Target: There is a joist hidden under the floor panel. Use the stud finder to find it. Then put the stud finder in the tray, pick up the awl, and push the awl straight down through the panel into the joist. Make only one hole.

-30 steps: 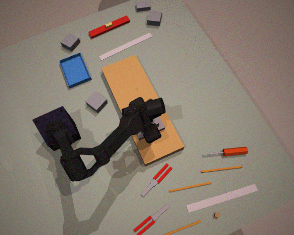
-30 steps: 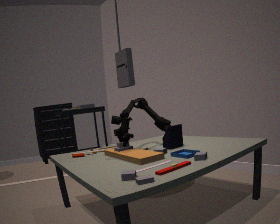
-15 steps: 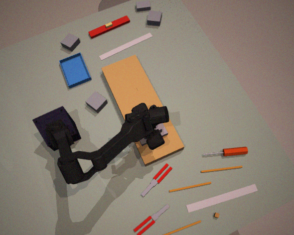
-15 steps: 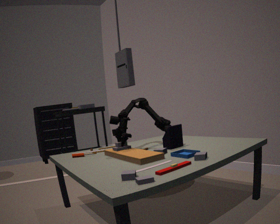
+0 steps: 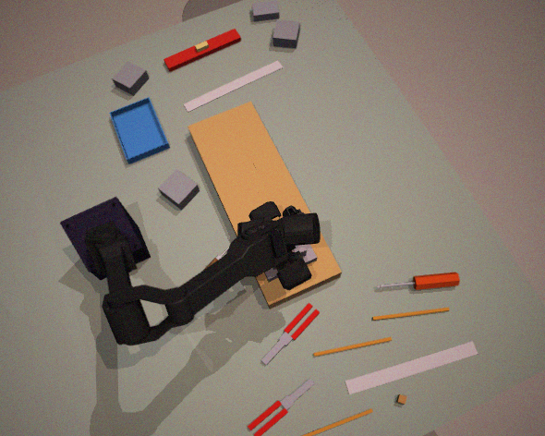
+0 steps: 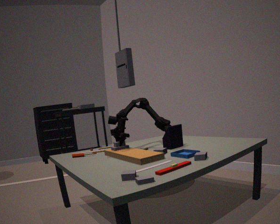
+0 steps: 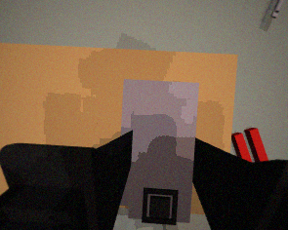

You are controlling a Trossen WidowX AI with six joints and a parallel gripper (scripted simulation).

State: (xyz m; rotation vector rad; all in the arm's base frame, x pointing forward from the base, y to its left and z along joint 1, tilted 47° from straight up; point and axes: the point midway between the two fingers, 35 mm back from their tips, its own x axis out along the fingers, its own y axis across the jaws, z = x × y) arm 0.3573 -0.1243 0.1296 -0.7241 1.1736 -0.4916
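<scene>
The square light is 4 cm behind my gripper tip and 3 cm above it. The rest, counted from my gripper tip: awl 16 cm behind, 7 cm to the left, 6 cm below; then stud finder 2 cm behind, 2 cm above; then blue tray 50 cm to the left, 22 cm behind, 5 cm below.
</scene>
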